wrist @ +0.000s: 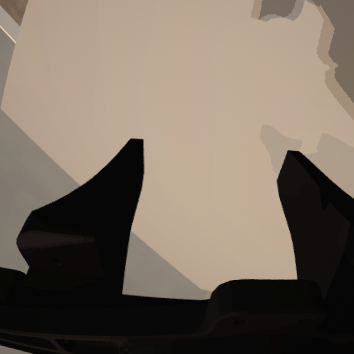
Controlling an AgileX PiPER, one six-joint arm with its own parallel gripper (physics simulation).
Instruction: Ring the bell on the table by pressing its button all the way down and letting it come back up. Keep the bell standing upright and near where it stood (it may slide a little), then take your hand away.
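Observation:
My gripper (214, 160) is open, its two black fingers wide apart with no object between them. It hangs over a pale beige table top (200, 75). The bell does not show in the wrist view, so its place relative to my gripper cannot be told.
Shadows fall on the table top at the upper right, and a fainter finger-shaped shadow lies near the right fingertip. The table's edge runs down the left side and then slants toward the bottom middle. Grey floor (30, 165) shows beyond it, with a brown patch at the top left corner.

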